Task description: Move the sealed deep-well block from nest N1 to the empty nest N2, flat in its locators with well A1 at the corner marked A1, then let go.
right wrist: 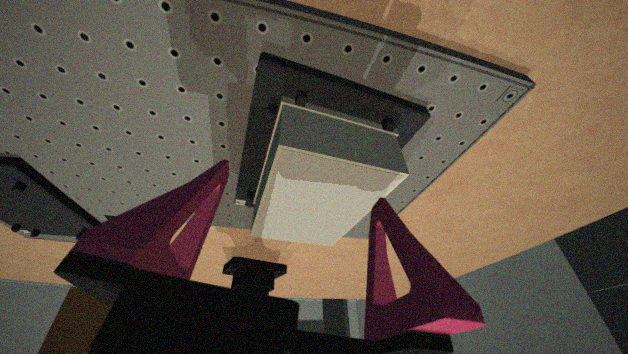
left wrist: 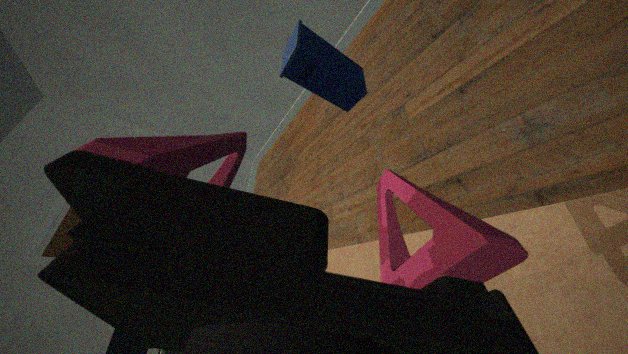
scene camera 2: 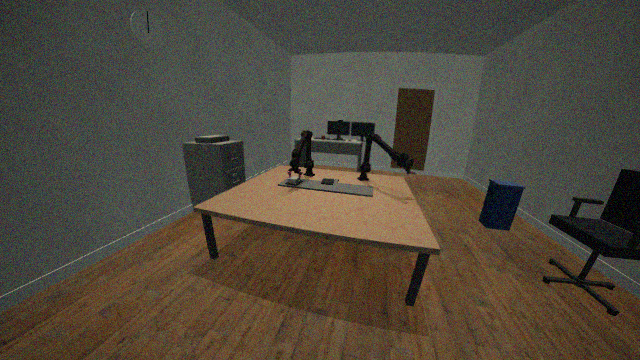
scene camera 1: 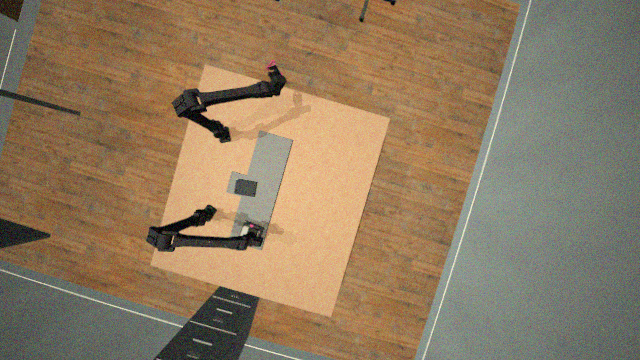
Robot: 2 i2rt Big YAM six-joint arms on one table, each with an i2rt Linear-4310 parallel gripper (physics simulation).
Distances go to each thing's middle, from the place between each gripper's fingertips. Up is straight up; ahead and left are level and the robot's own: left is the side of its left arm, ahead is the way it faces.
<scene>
I see the pale block [right wrist: 324, 170] 4 cm behind my right hand, 1 cm to the right of it and 2 cm below it.
Now: the pale block 20 mm behind my left hand, 1180 mm to the right of it and 210 mm below it.
</scene>
